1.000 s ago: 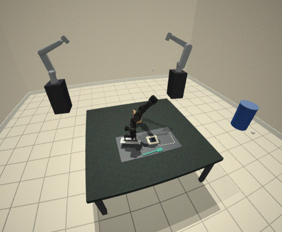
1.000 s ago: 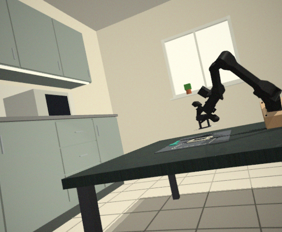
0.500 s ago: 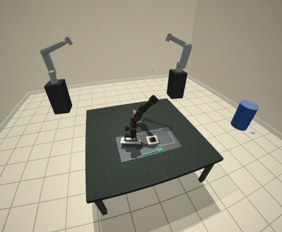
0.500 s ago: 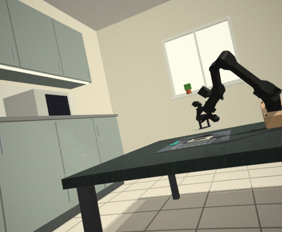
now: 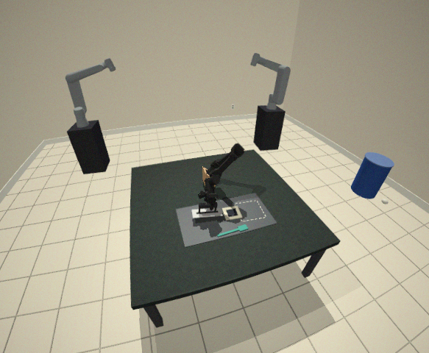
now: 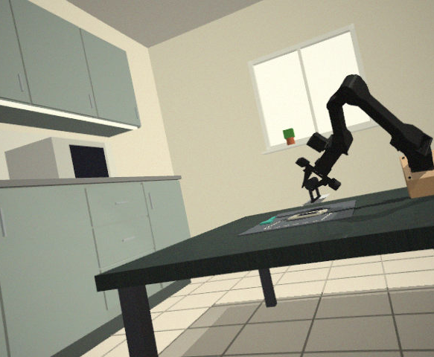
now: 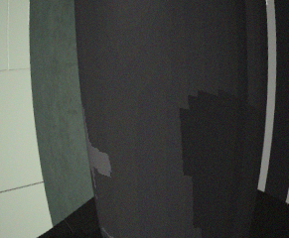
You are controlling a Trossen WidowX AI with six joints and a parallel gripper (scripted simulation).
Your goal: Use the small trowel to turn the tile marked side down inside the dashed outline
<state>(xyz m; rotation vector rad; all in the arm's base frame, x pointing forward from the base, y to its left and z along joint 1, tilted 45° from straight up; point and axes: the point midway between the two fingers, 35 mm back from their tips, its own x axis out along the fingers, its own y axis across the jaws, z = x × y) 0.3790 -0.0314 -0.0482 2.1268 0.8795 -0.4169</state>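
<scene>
Right now my gripper tip is 110 mm above the grey mat, 100 mm to the right of it and 10 mm past it. From my gripper tip the other things lie so: teal trowel: 130 mm to the left, 130 mm ahead, 80 mm below; then tile: 150 mm to the left, 80 mm below, 30 mm behind.
</scene>
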